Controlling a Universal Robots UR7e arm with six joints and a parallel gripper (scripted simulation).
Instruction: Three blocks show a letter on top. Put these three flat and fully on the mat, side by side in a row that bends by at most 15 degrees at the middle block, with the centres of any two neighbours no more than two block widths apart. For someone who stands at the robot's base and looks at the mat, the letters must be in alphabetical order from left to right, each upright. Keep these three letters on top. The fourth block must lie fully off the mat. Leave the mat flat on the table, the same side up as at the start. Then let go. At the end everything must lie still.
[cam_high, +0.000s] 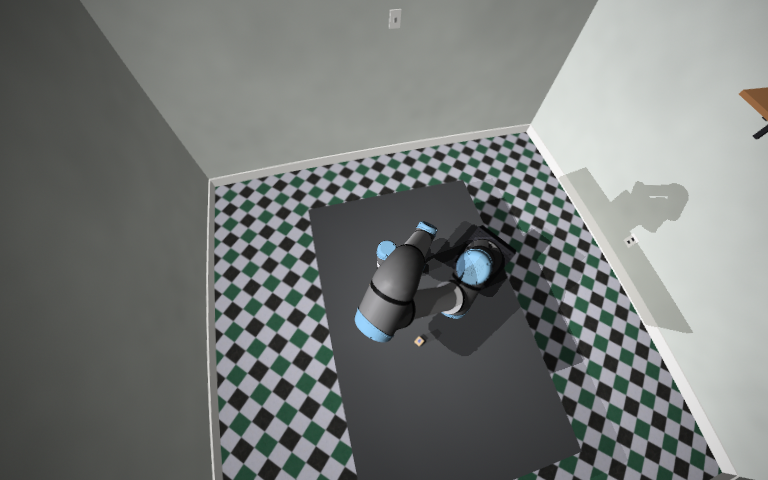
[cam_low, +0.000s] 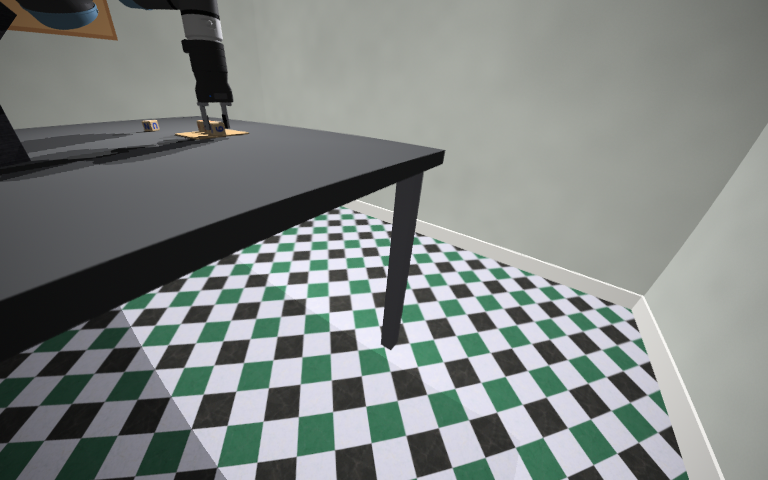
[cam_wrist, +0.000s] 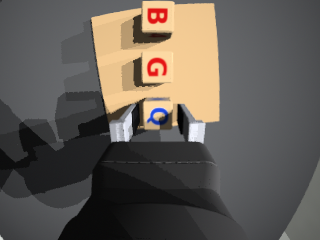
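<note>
My hand is 1 cm past the G block, 5 cm to the right of it and 2 cm above it. From my hand the other things lie so: mat (1 cm behind, 5 cm to the left, 3 cm below).
</note>
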